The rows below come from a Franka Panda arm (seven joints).
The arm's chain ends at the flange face. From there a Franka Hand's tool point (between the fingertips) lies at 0.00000 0.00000 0.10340 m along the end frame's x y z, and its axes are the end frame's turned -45 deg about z.
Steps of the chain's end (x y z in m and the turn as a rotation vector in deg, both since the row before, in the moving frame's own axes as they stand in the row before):
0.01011 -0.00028 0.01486 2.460 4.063 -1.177
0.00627 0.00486 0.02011 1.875 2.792 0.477
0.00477 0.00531 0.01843 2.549 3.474 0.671
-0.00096 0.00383 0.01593 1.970 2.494 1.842
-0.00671 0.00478 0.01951 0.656 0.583 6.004
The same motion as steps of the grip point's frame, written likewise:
0.01568 0.00891 0.01450 -1.133 4.612 -1.177
0.00694 0.00906 0.01993 -0.648 3.300 0.477
0.00729 0.00835 0.01814 -0.654 4.259 0.671
0.00229 0.00279 0.01577 -0.371 3.157 1.842
-0.00654 -0.00137 0.01950 0.052 0.876 6.004

